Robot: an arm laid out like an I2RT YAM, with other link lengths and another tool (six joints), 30 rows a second.
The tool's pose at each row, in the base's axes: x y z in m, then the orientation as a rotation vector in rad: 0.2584 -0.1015 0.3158 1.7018 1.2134 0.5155; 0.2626 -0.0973 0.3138 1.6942 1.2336 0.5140; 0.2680 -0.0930 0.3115 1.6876 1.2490 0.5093; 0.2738 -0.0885 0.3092 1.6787 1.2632 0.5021; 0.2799 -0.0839 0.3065 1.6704 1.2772 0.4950; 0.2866 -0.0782 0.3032 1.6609 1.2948 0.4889; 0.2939 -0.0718 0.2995 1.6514 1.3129 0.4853; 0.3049 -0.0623 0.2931 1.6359 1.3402 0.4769
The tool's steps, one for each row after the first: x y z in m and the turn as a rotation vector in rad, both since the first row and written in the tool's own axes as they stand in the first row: 0.0059 0.0001 0.0022 0.0036 0.0101 -0.0144; 0.0124 0.0005 0.0055 0.0069 0.0154 -0.0273; 0.0192 0.0011 0.0089 0.0086 0.0182 -0.0418; 0.0263 0.0014 0.0128 0.0107 0.0211 -0.0558; 0.0348 0.0015 0.0168 0.0134 0.0267 -0.0718; 0.0442 0.0015 0.0212 0.0157 0.0342 -0.0868; 0.0584 0.0008 0.0283 0.0193 0.0438 -0.1114
